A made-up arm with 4 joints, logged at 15 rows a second.
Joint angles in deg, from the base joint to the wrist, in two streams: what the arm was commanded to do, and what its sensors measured. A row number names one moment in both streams.
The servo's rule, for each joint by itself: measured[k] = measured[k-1] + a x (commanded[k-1-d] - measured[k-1]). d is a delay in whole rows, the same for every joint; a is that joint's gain. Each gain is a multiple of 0.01, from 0.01 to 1. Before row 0 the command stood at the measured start. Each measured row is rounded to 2 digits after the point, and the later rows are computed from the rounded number. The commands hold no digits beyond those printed.
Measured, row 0:
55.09, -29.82, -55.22, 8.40
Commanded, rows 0 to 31:
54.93, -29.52, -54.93, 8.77
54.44, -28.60, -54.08, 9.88
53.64, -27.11, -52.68, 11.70
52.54, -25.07, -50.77, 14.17
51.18, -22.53, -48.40, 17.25
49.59, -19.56, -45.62, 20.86
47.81, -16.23, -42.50, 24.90
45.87, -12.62, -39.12, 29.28
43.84, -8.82, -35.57, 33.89
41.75, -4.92, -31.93, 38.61
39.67, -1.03, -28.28, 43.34
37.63, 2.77, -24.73, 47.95
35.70, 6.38, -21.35, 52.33
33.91, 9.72, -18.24, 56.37
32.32, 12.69, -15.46, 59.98
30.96, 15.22, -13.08, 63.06
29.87, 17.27, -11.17, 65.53
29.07, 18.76, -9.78, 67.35
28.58, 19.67, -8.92, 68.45
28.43, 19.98, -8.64, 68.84
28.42, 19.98, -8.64, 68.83
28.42, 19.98, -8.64, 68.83
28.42, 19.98, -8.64, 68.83
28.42, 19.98, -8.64, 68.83
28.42, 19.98, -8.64, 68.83
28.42, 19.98, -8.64, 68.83
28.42, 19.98, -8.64, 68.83
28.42, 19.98, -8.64, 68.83
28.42, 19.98, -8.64, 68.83
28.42, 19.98, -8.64, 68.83
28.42, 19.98, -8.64, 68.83
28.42, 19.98, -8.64, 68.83
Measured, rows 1 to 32:
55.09, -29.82, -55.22, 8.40
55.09, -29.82, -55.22, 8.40
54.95, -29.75, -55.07, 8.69
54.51, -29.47, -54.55, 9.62
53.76, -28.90, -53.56, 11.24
52.71, -27.98, -52.08, 13.53
51.39, -26.67, -50.13, 16.43
49.84, -24.96, -47.74, 19.89
48.09, -22.86, -44.96, 23.80
46.18, -20.40, -41.86, 28.07
44.17, -17.62, -38.53, 32.61
42.09, -14.57, -35.03, 37.29
40.01, -11.32, -31.45, 42.01
37.96, -7.94, -27.89, 46.64
36.02, -4.50, -24.42, 51.08
34.21, -1.09, -21.14, 55.21
32.58, 2.22, -18.13, 58.93
31.19, 5.34, -15.45, 62.15
30.05, 8.20, -13.18, 64.79
29.21, 10.73, -11.38, 66.79
28.67, 12.88, -10.08, 68.08
28.46, 14.58, -9.32, 68.67
28.43, 15.88, -8.96, 68.79
28.42, 16.86, -8.79, 68.82
28.42, 17.61, -8.71, 68.83
28.42, 18.18, -8.67, 68.83
28.42, 18.61, -8.65, 68.83
28.42, 18.94, -8.64, 68.83
28.42, 19.19, -8.64, 68.83
28.42, 19.38, -8.64, 68.83
28.42, 19.52, -8.64, 68.83
28.42, 19.63, -8.64, 68.83
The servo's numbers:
d 2
a 0.86 0.24 0.53 0.78

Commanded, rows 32 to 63:
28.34, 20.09, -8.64, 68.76
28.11, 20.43, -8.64, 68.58
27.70, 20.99, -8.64, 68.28
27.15, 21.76, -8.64, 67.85
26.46, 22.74, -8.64, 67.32
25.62, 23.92, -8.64, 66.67
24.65, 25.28, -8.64, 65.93
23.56, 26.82, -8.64, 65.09
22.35, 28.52, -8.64, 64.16
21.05, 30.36, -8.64, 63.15
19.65, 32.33, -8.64, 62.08
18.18, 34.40, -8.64, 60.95
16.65, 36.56, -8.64, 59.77
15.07, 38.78, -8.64, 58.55
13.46, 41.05, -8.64, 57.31
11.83, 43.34, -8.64, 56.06
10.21, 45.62, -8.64, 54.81
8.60, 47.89, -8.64, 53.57
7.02, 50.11, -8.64, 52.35
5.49, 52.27, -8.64, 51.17
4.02, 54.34, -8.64, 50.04
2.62, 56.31, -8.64, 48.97
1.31, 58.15, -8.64, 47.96
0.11, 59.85, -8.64, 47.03
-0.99, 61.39, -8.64, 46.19
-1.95, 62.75, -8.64, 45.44
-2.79, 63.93, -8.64, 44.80
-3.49, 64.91, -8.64, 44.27
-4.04, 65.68, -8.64, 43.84
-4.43, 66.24, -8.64, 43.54
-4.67, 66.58, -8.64, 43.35
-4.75, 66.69, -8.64, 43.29
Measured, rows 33 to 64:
28.42, 19.71, -8.64, 68.83
28.42, 19.77, -8.64, 68.83
28.35, 19.85, -8.64, 68.78
28.14, 19.99, -8.64, 68.62
27.76, 20.23, -8.64, 68.35
27.24, 20.60, -8.64, 67.96
26.57, 21.11, -8.64, 67.46
25.75, 21.78, -8.64, 66.84
24.80, 22.62, -8.64, 66.13
23.73, 23.63, -8.64, 65.32
22.54, 24.80, -8.64, 64.42
21.26, 26.13, -8.64, 63.43
19.88, 27.62, -8.64, 62.38
18.42, 29.25, -8.64, 61.26
16.90, 31.00, -8.64, 60.10
15.33, 32.87, -8.64, 58.89
13.72, 34.83, -8.64, 57.66
12.09, 36.87, -8.64, 56.41
10.47, 38.97, -8.64, 55.16
8.86, 41.11, -8.64, 53.92
7.28, 43.27, -8.64, 52.70
5.74, 45.43, -8.64, 51.51
4.26, 47.57, -8.64, 50.36
2.85, 49.67, -8.64, 49.28
1.53, 51.71, -8.64, 48.25
0.31, 53.66, -8.64, 47.30
-0.81, 55.52, -8.64, 46.43
-1.79, 57.26, -8.64, 45.66
-2.65, 58.86, -8.64, 44.99
-3.37, 60.31, -8.64, 44.43
-3.95, 61.60, -8.64, 43.97
-4.36, 62.71, -8.64, 43.63

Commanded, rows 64 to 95:
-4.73, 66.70, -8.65, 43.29
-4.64, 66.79, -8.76, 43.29
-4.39, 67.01, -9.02, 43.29
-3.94, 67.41, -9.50, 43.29
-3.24, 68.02, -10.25, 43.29
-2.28, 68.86, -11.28, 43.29
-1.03, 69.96, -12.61, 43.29
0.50, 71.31, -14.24, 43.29
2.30, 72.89, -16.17, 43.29
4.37, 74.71, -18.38, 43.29
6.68, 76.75, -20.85, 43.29
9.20, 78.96, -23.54, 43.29
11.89, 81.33, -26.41, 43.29
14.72, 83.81, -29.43, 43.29
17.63, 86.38, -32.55, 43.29
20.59, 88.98, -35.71, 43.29
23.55, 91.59, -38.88, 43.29
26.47, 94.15, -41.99, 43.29
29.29, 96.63, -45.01, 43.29
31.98, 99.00, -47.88, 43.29
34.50, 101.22, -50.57, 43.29
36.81, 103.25, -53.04, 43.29
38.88, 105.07, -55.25, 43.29
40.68, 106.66, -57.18, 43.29
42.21, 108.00, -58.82, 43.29
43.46, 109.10, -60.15, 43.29
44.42, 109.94, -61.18, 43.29
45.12, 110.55, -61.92, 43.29
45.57, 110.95, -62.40, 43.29
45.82, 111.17, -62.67, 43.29
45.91, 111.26, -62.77, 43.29
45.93, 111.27, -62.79, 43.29
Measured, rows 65 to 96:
-4.63, 63.64, -8.64, 43.41
-4.73, 64.37, -8.64, 43.32
-4.73, 64.93, -8.65, 43.30
-4.65, 65.38, -8.71, 43.29
-4.43, 65.77, -8.87, 43.29
-4.01, 66.16, -9.20, 43.29
-3.35, 66.61, -9.76, 43.29
-2.43, 67.15, -10.57, 43.29
-1.23, 67.82, -11.65, 43.29
0.26, 68.66, -13.02, 43.29
2.01, 69.68, -14.69, 43.29
4.04, 70.89, -16.65, 43.29
6.31, 72.30, -18.88, 43.29
8.80, 73.90, -21.35, 43.29
11.46, 75.68, -24.03, 43.29
14.26, 77.63, -26.89, 43.29
17.16, 79.73, -29.89, 43.29
20.11, 81.95, -32.97, 43.29
23.07, 84.26, -36.10, 43.29
25.99, 86.63, -39.22, 43.29
28.83, 89.03, -42.29, 43.29
31.54, 91.42, -45.25, 43.29
34.09, 93.77, -48.07, 43.29
36.43, 96.05, -50.70, 43.29
38.54, 98.21, -53.11, 43.29
40.38, 100.24, -55.27, 43.29
41.95, 102.10, -57.15, 43.29
43.25, 103.78, -58.74, 43.29
44.26, 105.26, -60.03, 43.29
45.00, 106.53, -61.03, 43.29
45.49, 107.59, -61.76, 43.29
45.77, 108.45, -62.24, 43.29

